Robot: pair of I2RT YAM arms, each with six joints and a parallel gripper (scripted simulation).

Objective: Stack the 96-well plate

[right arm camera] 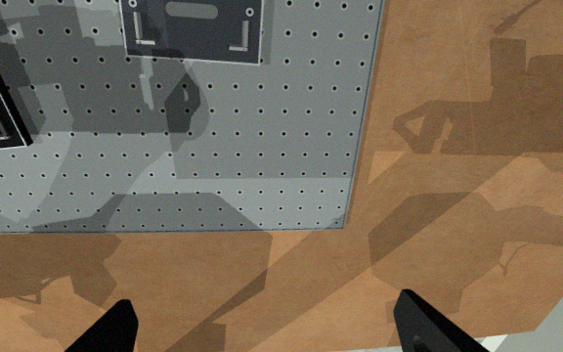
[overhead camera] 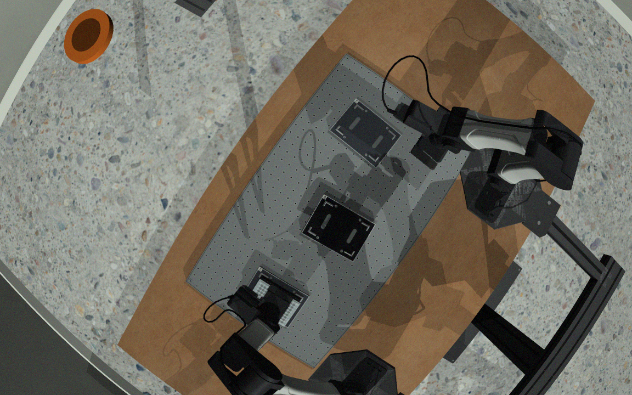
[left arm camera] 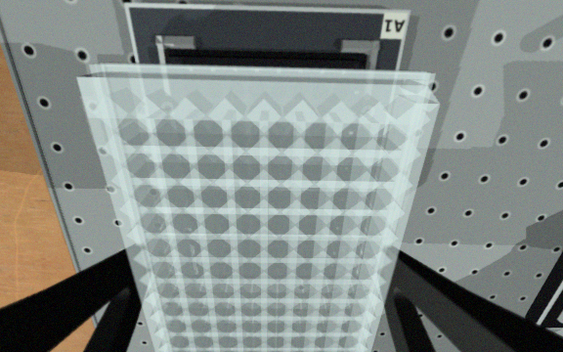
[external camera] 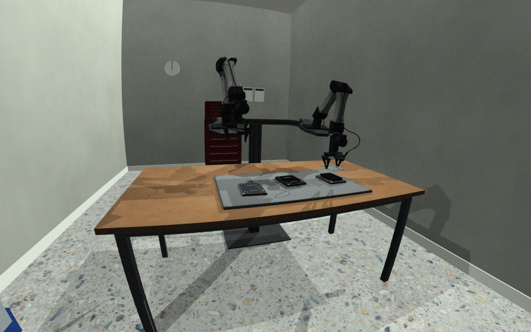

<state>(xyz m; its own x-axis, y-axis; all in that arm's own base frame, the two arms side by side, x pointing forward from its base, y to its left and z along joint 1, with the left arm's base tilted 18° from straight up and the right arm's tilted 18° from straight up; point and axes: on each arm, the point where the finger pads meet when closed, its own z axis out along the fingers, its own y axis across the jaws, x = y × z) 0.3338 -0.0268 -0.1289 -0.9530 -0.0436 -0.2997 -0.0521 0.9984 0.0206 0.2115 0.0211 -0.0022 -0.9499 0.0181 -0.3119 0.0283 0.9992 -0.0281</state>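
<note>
Right now the black 96-well plate is 60 mm below my left hand. Round my left hand: clear 96-well plate: 10 mm below; then A1 label: 120 mm ahead, 580 mm to the right, 70 mm below; then black nest: 30 mm behind, 270 mm to the right, 70 mm below.
</note>
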